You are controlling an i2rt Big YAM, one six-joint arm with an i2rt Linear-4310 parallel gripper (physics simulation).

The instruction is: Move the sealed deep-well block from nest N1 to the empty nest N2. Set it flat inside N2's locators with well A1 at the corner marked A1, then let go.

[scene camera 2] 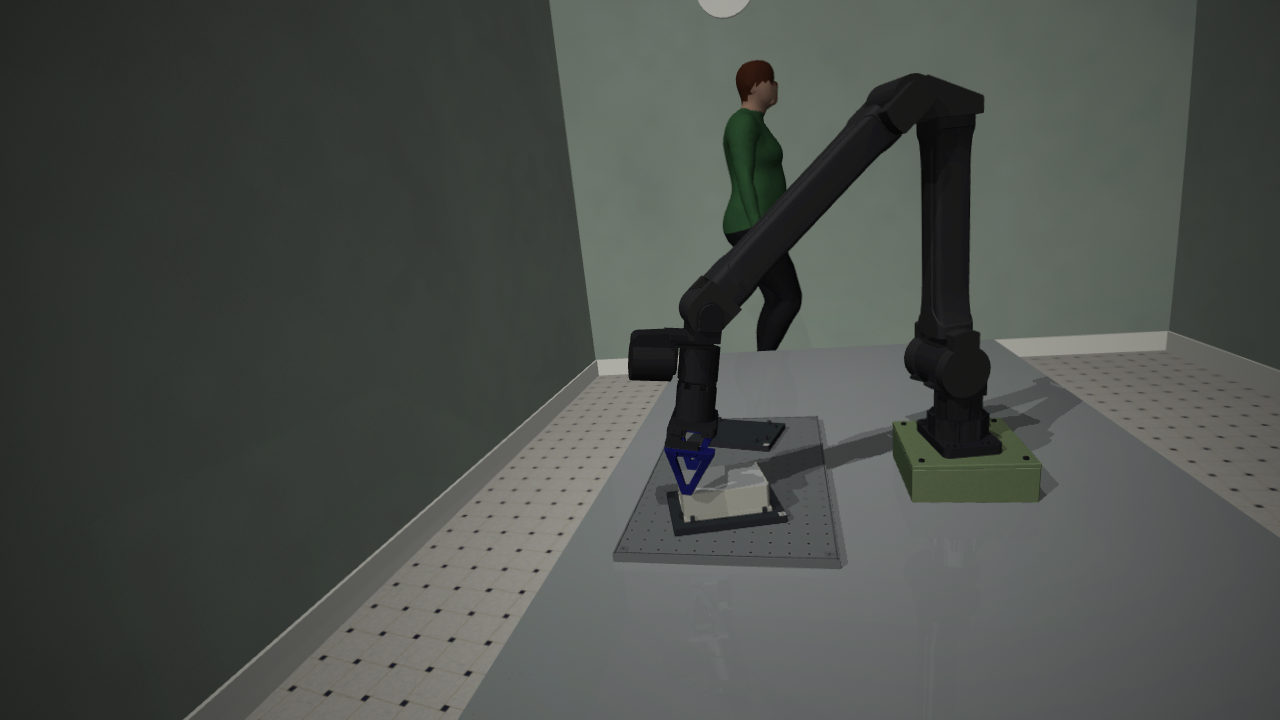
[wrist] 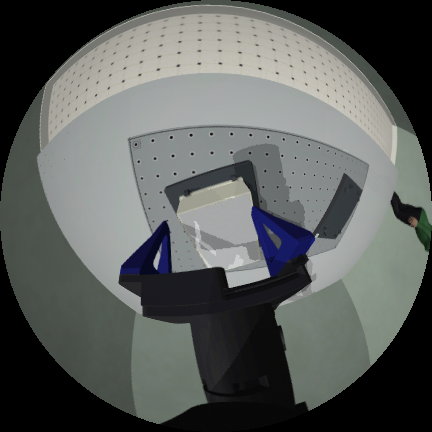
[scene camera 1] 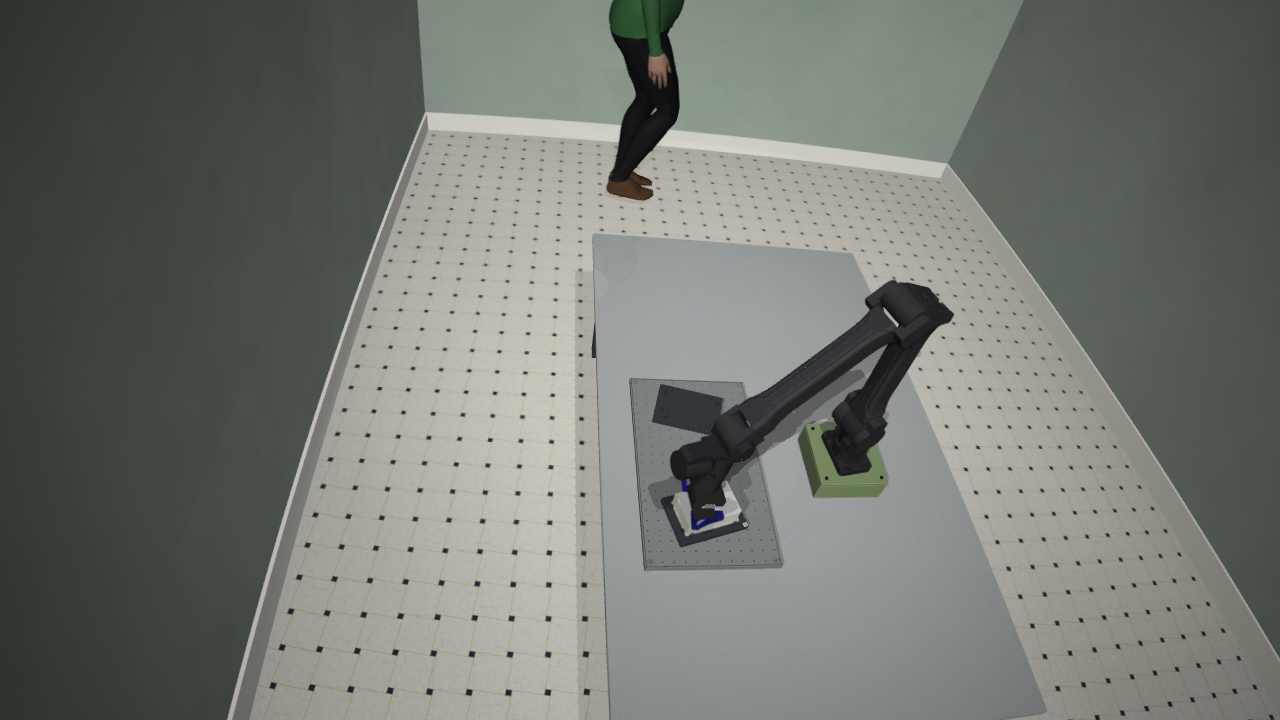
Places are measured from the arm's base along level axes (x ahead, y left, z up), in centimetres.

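Pixels of known places: gripper, fingertip midpoint: (scene camera 2: 689, 481) (wrist: 209, 216) (scene camera 1: 690, 510); arm's base at its link origin: (scene camera 2: 956, 440) (scene camera 1: 845, 453).
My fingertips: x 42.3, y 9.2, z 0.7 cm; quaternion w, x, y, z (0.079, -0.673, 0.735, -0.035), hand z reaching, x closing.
Ahead of a thing's pixels: the offset from my fingertips to its top centre. Level surfaces: height alone.
The sealed deep-well block @[dy -1.3, dx -4.7, dz -0.4 cm] (scene camera 1: 733, 507) (scene camera 2: 747, 496) (wrist: 220, 215), cream with a glossy clear top, sits in the near dark nest @[dy -1.4, dx -4.8, dz -3.5 cm] (scene camera 1: 684, 538) (scene camera 2: 729, 526) (wrist: 212, 178), and looks flat. The other dark nest @[dy -30.5, dx -9.2, dz -3.5 cm] (scene camera 1: 684, 407) (scene camera 2: 750, 434) (wrist: 341, 207) is empty, at the far end of the plate. No readable N1, N2 or A1 label shows; a small white mark is at one corner of the near nest. My gripper (scene camera 1: 698, 503) (scene camera 2: 690, 480) (wrist: 209, 216) is open, its blue fingertips around the block's top level, one overlapping the block's right edge in the wrist view. The fingers hold nothing.
Both nests are on a perforated grey plate @[dy -14.7, dx -7.8, dz -5.7 cm] (scene camera 1: 760, 546) (scene camera 2: 810, 537) (wrist: 150, 160) on the grey table @[dz -7.0 cm] (scene camera 1: 805, 626) (scene camera 2: 895, 626). The arm stands on a green base block (scene camera 1: 845, 488) (scene camera 2: 975, 485) to the right. A person in green (scene camera 1: 646, 107) (scene camera 2: 753, 170) stands beyond the table.
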